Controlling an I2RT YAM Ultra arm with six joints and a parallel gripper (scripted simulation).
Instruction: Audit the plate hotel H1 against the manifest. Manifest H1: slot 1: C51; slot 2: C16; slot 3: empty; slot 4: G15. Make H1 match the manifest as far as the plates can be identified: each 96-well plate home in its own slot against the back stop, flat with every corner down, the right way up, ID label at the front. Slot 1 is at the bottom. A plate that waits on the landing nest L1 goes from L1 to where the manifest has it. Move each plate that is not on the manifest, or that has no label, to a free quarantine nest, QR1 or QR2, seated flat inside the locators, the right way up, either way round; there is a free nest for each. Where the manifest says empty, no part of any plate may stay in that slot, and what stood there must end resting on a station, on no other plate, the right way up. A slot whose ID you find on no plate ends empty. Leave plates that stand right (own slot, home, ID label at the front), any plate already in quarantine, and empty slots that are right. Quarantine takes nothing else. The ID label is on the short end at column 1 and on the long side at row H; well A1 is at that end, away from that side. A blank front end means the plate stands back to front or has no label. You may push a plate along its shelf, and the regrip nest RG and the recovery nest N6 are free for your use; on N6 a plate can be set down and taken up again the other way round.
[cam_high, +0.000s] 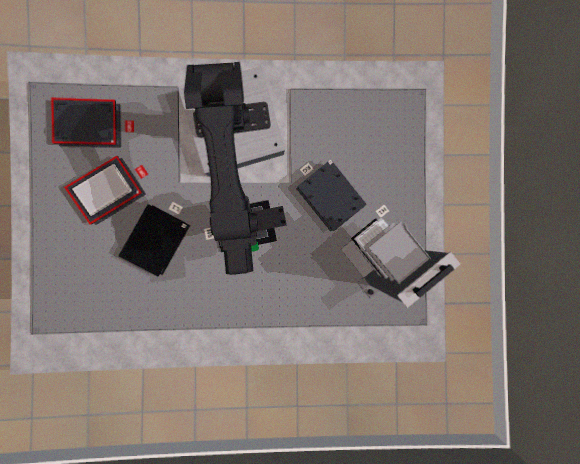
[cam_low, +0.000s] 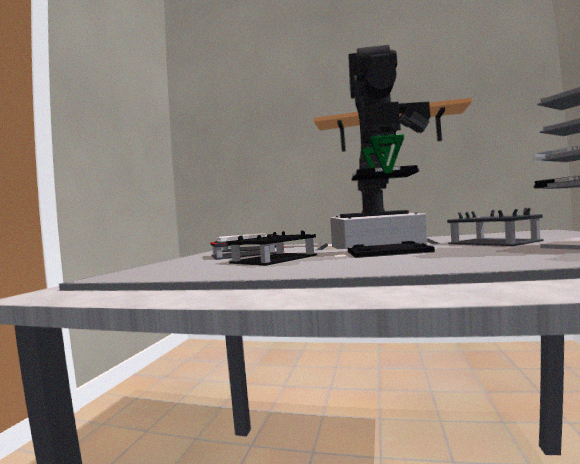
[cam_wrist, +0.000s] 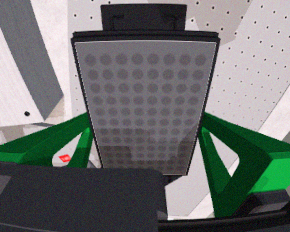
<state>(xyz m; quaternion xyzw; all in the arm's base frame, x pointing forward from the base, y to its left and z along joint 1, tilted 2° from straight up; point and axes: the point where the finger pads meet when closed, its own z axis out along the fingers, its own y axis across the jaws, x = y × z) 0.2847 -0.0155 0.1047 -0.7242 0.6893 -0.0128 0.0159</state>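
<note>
Now: hand 50 mm past the regrip nest RG, 260 mm to the right of it and 120 mm above it. Round my hand: recovery nest N6 (170 mm below); then landing nest L1 (250 mm to the right, 130 mm below); then white plate (160 mm behind, 360 mm to the right, 130 mm below).
</note>
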